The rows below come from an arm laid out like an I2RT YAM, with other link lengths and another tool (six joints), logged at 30 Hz.
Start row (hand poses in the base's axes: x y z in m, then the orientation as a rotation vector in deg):
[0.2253, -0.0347, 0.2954, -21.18, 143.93, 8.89]
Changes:
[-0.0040, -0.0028, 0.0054, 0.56, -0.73, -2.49]
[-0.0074, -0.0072, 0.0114, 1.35, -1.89, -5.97]
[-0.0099, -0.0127, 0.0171, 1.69, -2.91, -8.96]
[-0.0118, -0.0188, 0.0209, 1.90, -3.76, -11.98]
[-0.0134, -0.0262, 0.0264, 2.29, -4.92, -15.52]
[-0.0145, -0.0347, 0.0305, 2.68, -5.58, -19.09]
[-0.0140, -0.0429, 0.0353, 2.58, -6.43, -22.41]
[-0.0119, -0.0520, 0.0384, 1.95, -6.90, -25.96]
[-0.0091, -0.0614, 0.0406, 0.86, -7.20, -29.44]
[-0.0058, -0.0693, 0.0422, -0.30, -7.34, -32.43]
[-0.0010, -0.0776, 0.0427, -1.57, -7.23, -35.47]
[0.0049, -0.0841, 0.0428, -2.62, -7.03, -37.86]
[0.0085, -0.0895, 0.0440, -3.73, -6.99, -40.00]
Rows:
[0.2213, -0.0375, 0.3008, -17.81, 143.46, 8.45]
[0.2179, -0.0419, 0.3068, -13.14, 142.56, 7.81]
[0.2154, -0.0474, 0.3125, -9.29, 141.73, 6.83]
[0.2135, -0.0535, 0.3163, -5.48, 141.01, 5.73]
[0.2119, -0.0609, 0.3218, -1.00, 139.87, 4.59]
[0.2108, -0.0694, 0.3259, 3.52, 139.11, 3.54]
[0.2113, -0.0776, 0.3307, 7.50, 138.16, 1.96]
[0.2134, -0.0867, 0.3338, 11.57, 137.55, -0.26]
[0.2162, -0.0961, 0.3360, 15.39, 137.07, -2.98]
[0.2195, -0.1040, 0.3376, 18.61, 136.72, -5.55]
[0.2243, -0.1123, 0.3381, 21.88, 136.52, -8.23]
[0.2302, -0.1188, 0.3382, 24.45, 136.40, -10.38]
[0.2338, -0.1242, 0.3394, 26.66, 136.14, -12.53]

